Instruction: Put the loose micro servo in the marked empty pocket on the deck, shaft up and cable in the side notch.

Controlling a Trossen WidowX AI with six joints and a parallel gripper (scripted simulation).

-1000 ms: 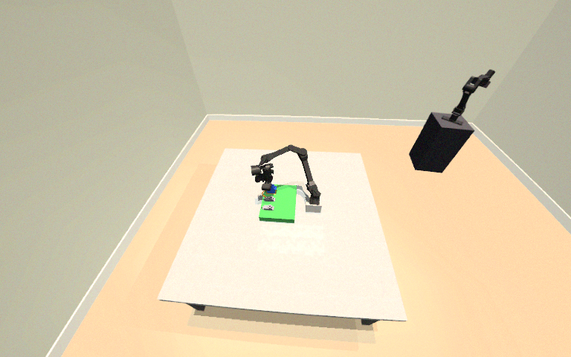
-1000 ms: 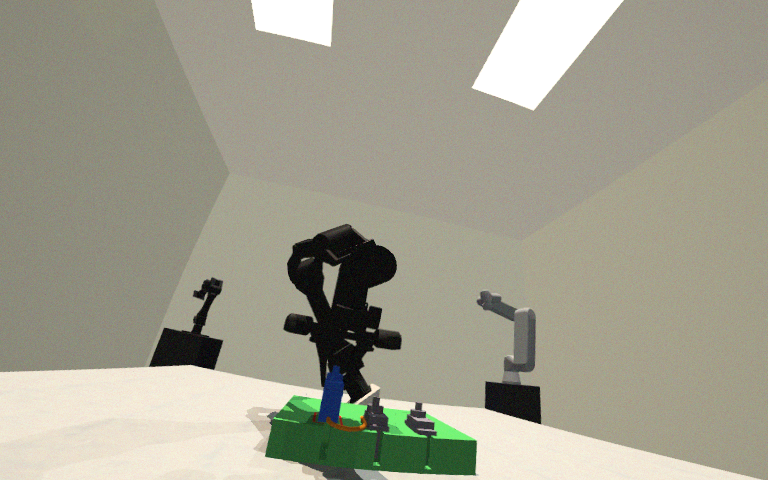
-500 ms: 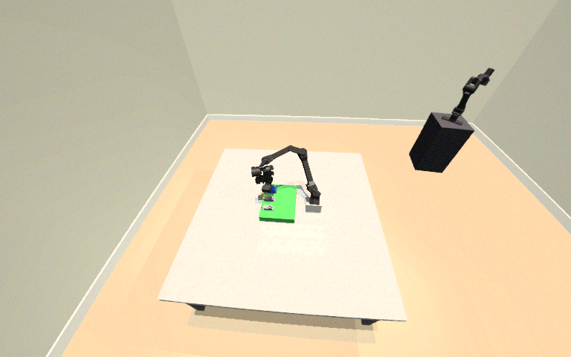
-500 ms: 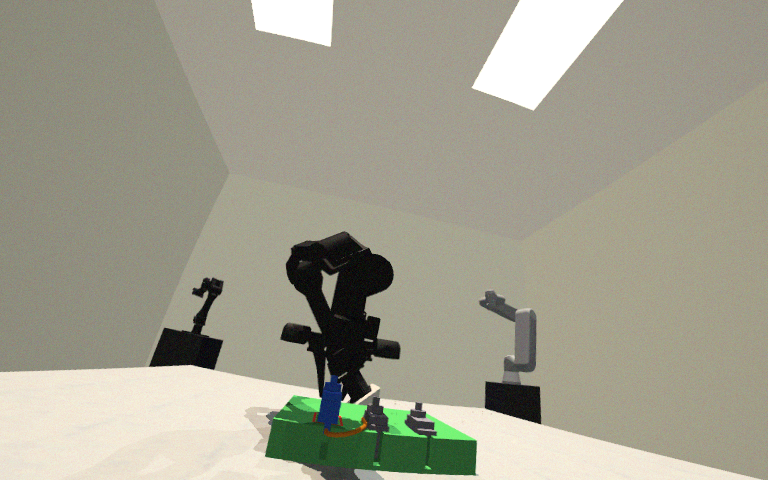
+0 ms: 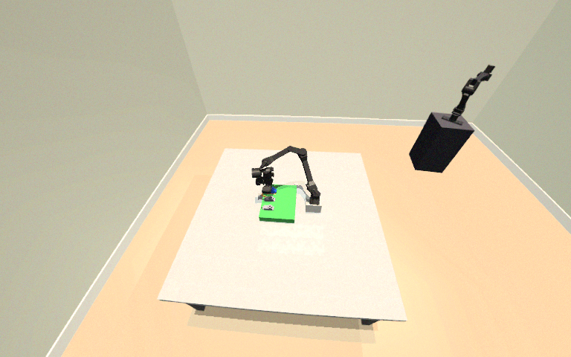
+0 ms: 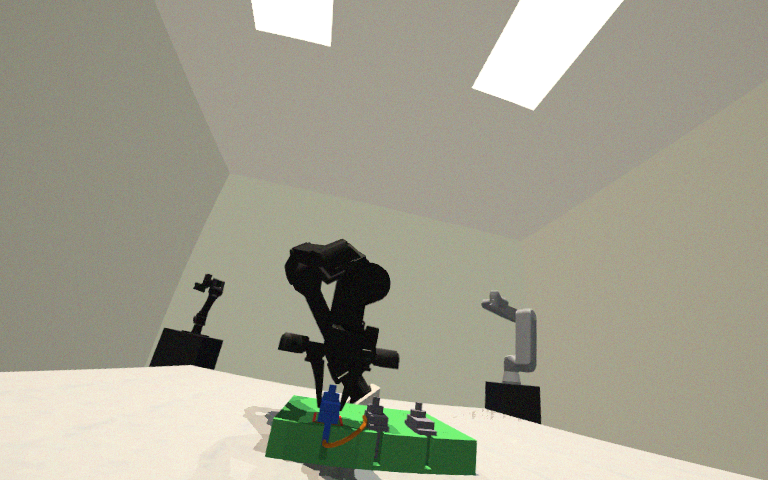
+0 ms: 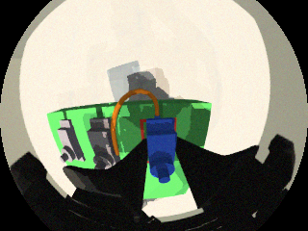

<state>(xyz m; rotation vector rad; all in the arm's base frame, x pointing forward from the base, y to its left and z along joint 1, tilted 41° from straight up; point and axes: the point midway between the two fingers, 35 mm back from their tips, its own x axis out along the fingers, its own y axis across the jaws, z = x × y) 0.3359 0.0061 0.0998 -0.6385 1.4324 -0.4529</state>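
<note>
The green deck is 13 cm behind my gripper tip, 6 cm to the left of it and 4 cm below it.
</note>
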